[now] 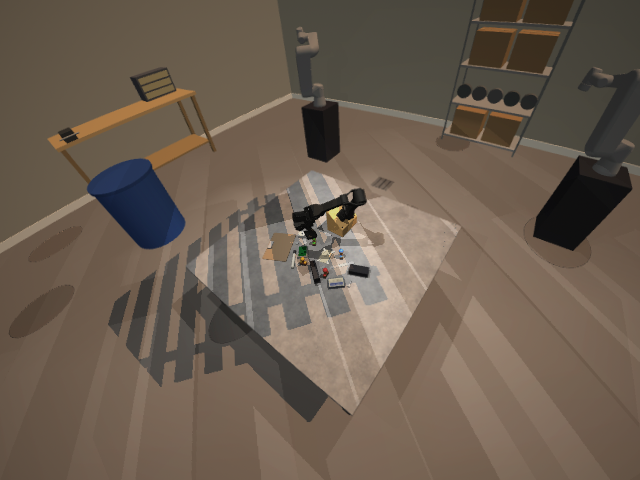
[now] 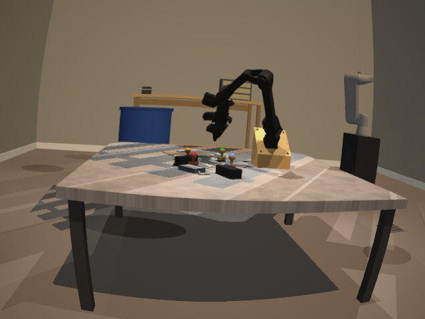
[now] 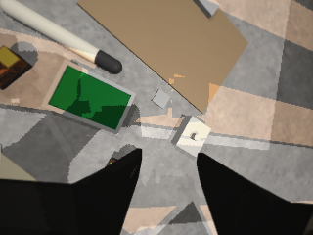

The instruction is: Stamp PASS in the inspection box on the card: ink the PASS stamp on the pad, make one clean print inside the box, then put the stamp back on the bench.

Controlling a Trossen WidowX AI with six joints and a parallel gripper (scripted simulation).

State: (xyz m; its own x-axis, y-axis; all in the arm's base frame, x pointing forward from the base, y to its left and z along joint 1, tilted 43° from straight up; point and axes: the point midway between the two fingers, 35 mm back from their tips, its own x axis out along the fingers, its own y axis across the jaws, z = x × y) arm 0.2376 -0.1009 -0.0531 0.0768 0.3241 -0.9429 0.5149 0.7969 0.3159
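My gripper tip is 8 cm above the green-knobbed PASS stamp, 5 cm to the right of it and 2 cm past it. The rest, counted from my gripper tip: yellow-knobbed stamp: 14 cm ahead, 10 cm to the left, 8 cm below; green ink pad: 10 cm below, 8 cm ahead, 3 cm to the left; cream card: 18 cm to the left, 10 cm below, 2 cm ahead.
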